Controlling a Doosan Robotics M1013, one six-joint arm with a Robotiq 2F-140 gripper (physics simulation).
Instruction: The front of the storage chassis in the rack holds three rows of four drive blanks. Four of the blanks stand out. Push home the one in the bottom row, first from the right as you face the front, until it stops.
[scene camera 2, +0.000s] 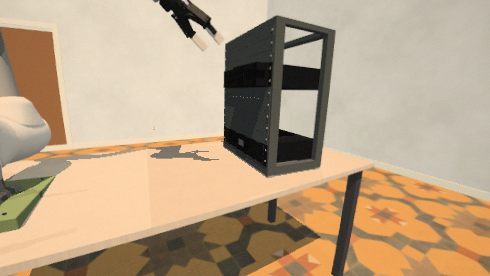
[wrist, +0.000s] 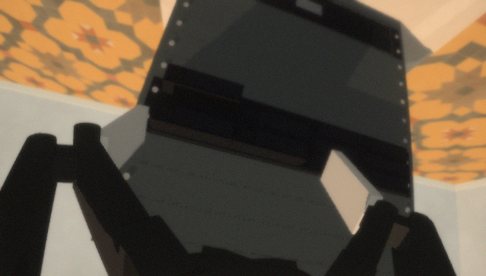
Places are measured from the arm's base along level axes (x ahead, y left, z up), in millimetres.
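Where they show: gripper, between the fingertips: (scene camera 2: 213, 46) (wrist: 239, 145).
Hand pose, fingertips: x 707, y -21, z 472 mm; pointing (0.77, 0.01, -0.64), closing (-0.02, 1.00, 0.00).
After its pixels a point has its place.
The storage chassis (scene camera 2: 303, 78) @[z 375, x 1053, y -143 mm] (wrist: 280, 130) @[z 387, x 849, y 48 mm] is a black unit in the upper part of the grey rack (scene camera 2: 272, 107) @[z 258, x 887, y -160 mm] (wrist: 240, 200) @[z 486, x 896, y 18 mm]. In the wrist view the rack appears upside down. A dark block (wrist: 205, 82) @[z 349, x 839, y -67 mm] stands out at the chassis's upper left there, which matches the bottom row's right end; it looks like the blank named in the task. A brownish ledge (wrist: 225, 145) @[z 419, x 871, y -21 mm] runs along the chassis's opposite edge. Seams between the other blanks are too dark to tell. My gripper (scene camera 2: 208, 41) @[z 472, x 707, y -21 mm] (wrist: 239, 145) @[z 472, x 707, y -21 mm] is open and empty, in front of the rack near its top, tilted downward, apart from the chassis.
The rack stands on a pale table (scene camera 2: 125, 200) @[z -23, x 387, y -107 mm]. A second black unit (scene camera 2: 295, 145) @[z 91, x 1047, y -137 mm] (wrist: 357, 27) @[z 71, x 912, y 212 mm] with a small light label (scene camera 2: 241, 142) @[z 68, x 901, y 85 mm] (wrist: 309, 6) @[z 68, x 902, y 92 mm] sits low in the rack. Part of the white arm (scene camera 2: 22, 125) @[z 187, x 104, y 138 mm] and a green base plate (scene camera 2: 27, 205) @[z 2, x 154, y -80 mm] show at the left.
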